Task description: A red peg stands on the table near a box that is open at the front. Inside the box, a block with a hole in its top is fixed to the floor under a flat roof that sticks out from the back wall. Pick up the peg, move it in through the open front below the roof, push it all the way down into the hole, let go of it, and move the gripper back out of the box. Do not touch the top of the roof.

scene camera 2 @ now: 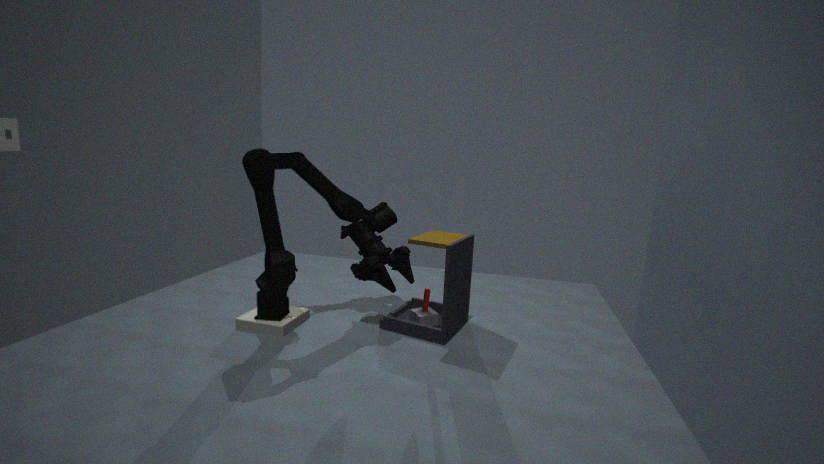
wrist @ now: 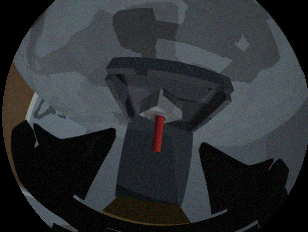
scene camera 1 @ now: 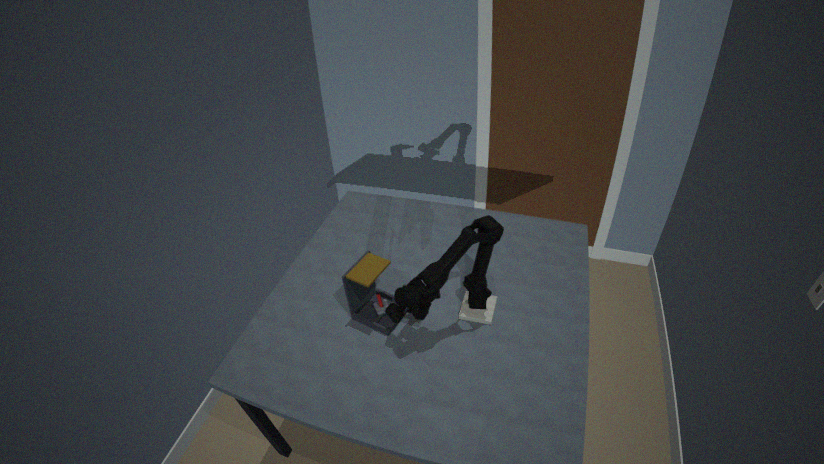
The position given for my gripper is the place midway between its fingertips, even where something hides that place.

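My gripper [scene camera 2: 404, 287], visible in the wrist view as well [wrist: 159, 141], is open and holds nothing. A dark back wall [wrist: 149, 176] is also visible.
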